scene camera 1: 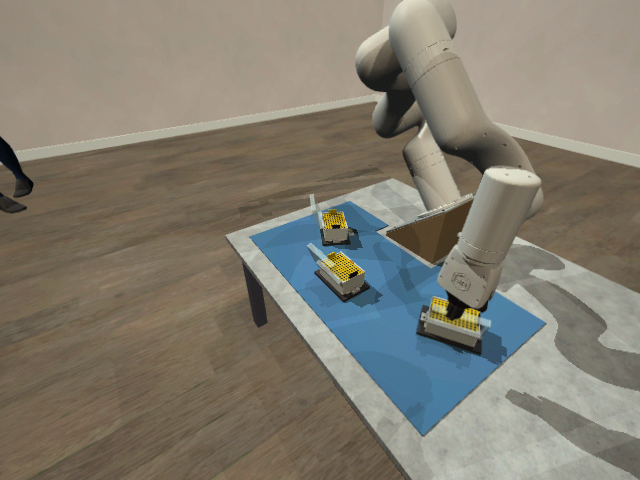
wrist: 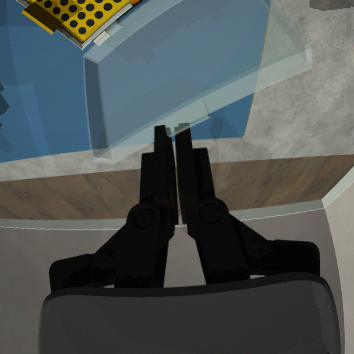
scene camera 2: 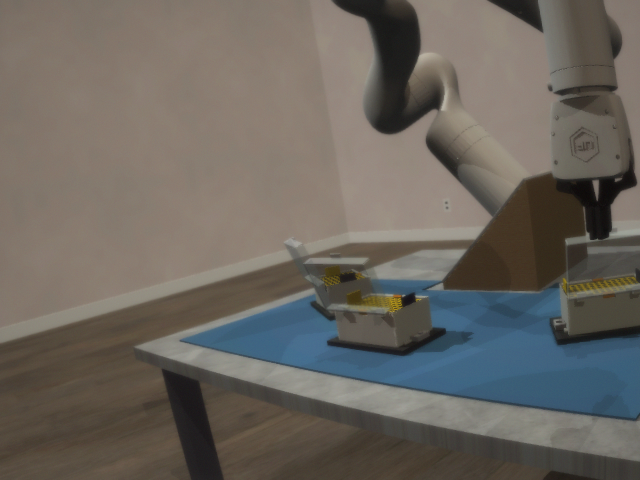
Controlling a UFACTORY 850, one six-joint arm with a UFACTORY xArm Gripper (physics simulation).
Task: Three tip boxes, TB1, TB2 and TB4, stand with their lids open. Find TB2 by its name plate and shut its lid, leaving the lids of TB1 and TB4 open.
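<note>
TB2 [scene camera 1: 450, 331] [scene camera 2: 594, 313] [wrist: 95, 17] is the white box with a yellow grid at the mat's right; its name plate is not readable in these views. Its clear lid [scene camera 1: 484, 323] [scene camera 2: 575, 260] [wrist: 175, 75] stands open, leaning outward. My gripper [scene camera 1: 454, 314] [scene camera 2: 599, 236] [wrist: 174, 143] is shut and empty, its fingertips at the lid's upper free edge in the wrist view; contact cannot be told. The middle box [scene camera 1: 351, 285] [scene camera 2: 413, 320] and far box [scene camera 1: 334, 235] have open lids. Which is TB1 and which TB4 cannot be read.
The boxes stand on black bases on a blue mat [scene camera 1: 392, 361] [scene camera 2: 279, 348] over a grey table [scene camera 1: 542, 413] [scene camera 2: 289, 384]. A brown wedge-shaped mount [scene camera 1: 429, 240] [scene camera 2: 496, 263] stands at the arm's base, beyond the mat. The middle and far boxes stand left of TB2.
</note>
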